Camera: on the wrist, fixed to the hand. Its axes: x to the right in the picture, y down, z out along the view.
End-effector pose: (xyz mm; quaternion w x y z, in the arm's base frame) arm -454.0 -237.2 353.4 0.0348 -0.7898 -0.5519 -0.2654
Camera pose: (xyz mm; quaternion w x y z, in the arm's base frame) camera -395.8 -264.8 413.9 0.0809 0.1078 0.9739 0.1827
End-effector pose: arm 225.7 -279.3 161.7 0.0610 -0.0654 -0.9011 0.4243
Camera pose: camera 218.9 -197.8 128.2 0.3930 0.6106 -0.6100 0.3172
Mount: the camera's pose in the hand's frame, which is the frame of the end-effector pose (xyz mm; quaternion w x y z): 18.7 76.9 -39.3 0.6683 0.0900 0.0371 -0.7375
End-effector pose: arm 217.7 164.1 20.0 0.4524 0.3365 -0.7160 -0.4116
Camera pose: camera 238.8 170.4 105.6 0.0049 -0.8089 0.2506 0.5318
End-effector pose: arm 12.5 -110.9 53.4 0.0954 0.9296 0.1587 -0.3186
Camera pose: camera 75.9 -167.2 78.2 0.2608 -0.5246 -0.7665 0.2631
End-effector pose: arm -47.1 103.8 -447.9 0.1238 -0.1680 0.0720 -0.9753
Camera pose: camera -61.0 29.0 -492.8 0.6241 0.1181 0.1590 0.7558
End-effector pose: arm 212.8 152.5 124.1 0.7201 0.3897 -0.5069 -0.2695
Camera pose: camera 255.6 191.5 190.8 0.2662 0.7091 -0.0489 -0.6511
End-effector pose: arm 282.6 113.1 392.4 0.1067 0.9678 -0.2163 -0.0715
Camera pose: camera 275.6 43.9 446.9 0.0605 -0.8186 -0.5667 0.0711
